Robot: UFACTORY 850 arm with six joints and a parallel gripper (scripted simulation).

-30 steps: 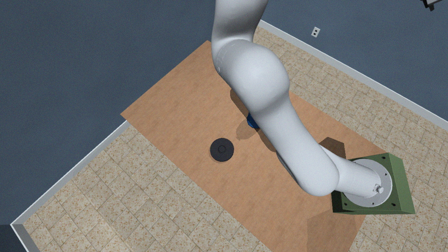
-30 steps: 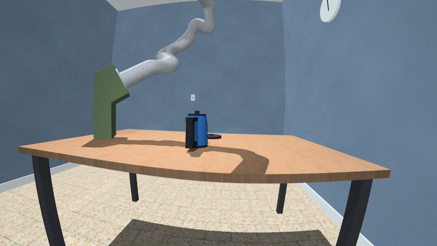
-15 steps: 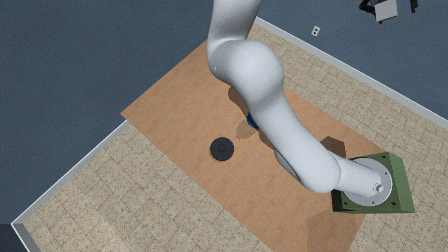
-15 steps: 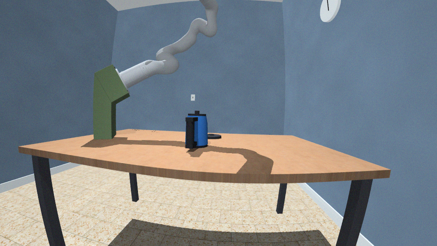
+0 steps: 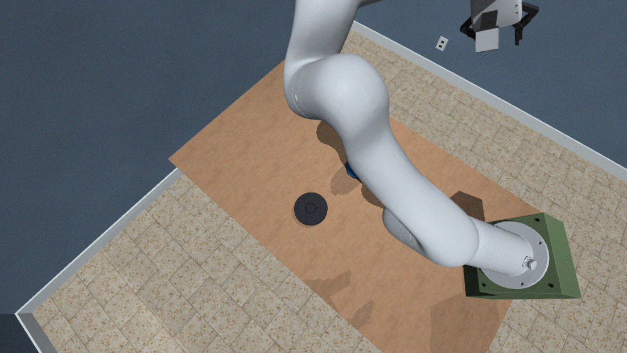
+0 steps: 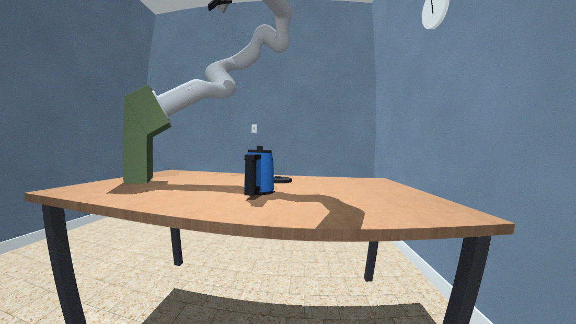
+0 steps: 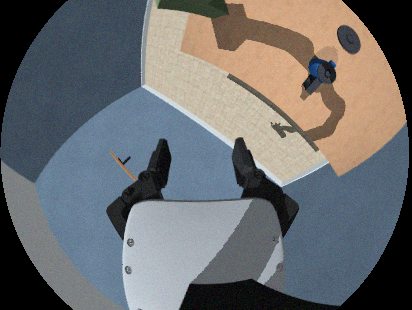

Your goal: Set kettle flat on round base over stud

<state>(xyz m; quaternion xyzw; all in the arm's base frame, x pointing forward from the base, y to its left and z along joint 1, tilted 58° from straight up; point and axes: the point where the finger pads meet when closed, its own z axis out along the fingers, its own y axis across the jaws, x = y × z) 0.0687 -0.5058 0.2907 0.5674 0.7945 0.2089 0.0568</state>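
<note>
Now: the blue kettle 15 cm ahead of my hand, 20 cm to the left of it and 61 cm below it. From my hand the other things lie so: black round base 10 cm ahead, 54 cm to the left, 69 cm below.
</note>
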